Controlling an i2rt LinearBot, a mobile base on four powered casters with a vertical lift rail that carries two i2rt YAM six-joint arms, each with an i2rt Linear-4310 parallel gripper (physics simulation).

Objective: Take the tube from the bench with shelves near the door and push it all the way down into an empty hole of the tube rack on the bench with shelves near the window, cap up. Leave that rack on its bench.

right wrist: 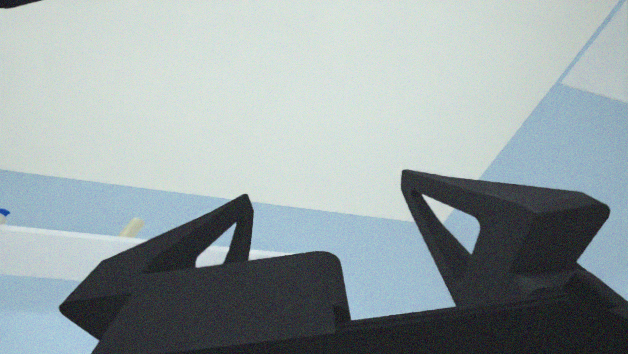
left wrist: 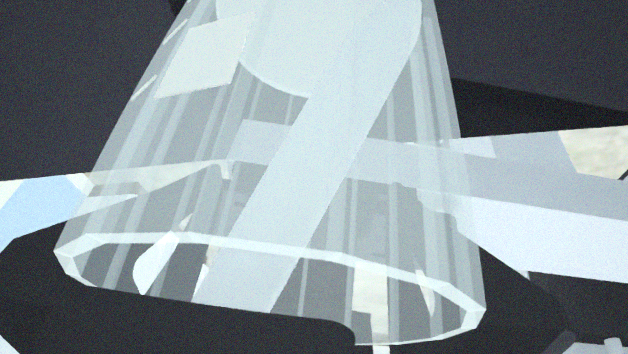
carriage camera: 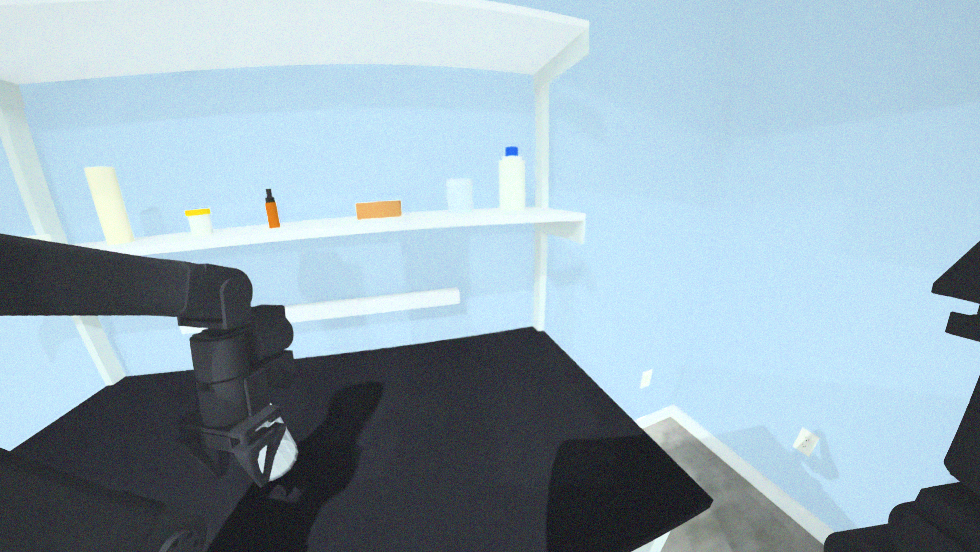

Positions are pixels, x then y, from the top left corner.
Labels:
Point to a clear beaker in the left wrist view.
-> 335,139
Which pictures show the clear beaker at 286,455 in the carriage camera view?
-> The left wrist view and the carriage camera view only.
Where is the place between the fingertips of my right gripper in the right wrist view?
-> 324,190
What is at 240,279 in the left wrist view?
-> A tube with red cap.

